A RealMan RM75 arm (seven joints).
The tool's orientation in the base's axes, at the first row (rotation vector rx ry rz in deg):
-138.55 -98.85 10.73
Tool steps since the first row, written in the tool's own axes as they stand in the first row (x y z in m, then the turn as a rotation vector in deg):
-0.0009 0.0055 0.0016 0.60 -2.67 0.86
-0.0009 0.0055 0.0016 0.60 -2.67 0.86
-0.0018 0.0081 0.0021 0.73 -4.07 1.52
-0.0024 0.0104 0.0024 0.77 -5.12 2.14
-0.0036 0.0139 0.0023 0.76 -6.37 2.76
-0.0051 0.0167 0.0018 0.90 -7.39 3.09
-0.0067 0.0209 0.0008 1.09 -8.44 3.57
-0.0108 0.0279 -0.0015 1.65 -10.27 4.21
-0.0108 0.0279 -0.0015 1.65 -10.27 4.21
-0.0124 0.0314 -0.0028 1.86 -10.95 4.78
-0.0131 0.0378 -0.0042 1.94 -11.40 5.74
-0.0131 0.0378 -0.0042 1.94 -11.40 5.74
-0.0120 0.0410 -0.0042 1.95 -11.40 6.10
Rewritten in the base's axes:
0.0045 -0.0025 -0.0027 -2.44 1.47 -0.30
0.0045 -0.0025 -0.0027 -2.44 1.47 -0.30
0.0065 -0.0042 -0.0037 -3.83 2.08 -0.65
0.0084 -0.0054 -0.0045 -4.91 2.49 -1.04
0.0112 -0.0077 -0.0051 -6.19 2.92 -1.39
0.0134 -0.0100 -0.0052 -7.15 3.40 -1.51
0.0170 -0.0130 -0.0050 -8.16 3.94 -1.76
0.0226 -0.0192 -0.0042 -9.79 5.09 -2.01
0.0226 -0.0192 -0.0042 -9.79 5.09 -2.01
0.0256 -0.0219 -0.0037 -10.47 5.54 -2.43
0.0315 -0.0247 -0.0036 -11.05 5.82 -3.28
0.0315 -0.0247 -0.0036 -11.05 5.82 -3.28
0.0349 -0.0247 -0.0043 -11.11 5.85 -3.63

